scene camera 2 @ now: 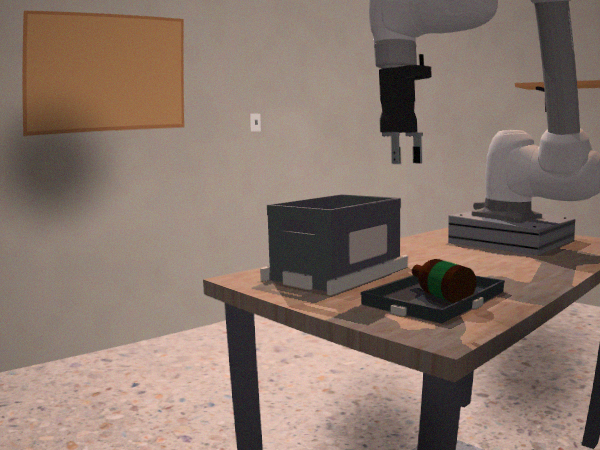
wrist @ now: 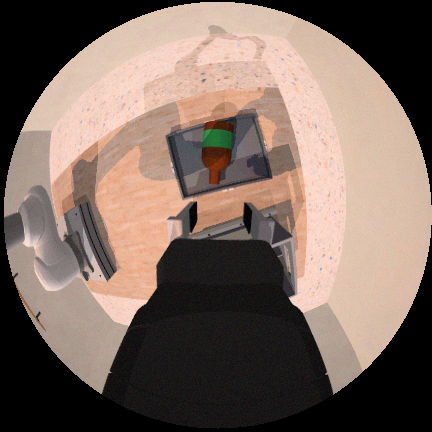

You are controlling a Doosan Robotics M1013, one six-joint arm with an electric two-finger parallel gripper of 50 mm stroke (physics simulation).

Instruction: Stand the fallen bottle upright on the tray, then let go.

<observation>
my gripper: scene camera 2; wrist
same spot on my gripper: (wrist: 259, 227) = (scene camera 2: 399, 132)
</observation>
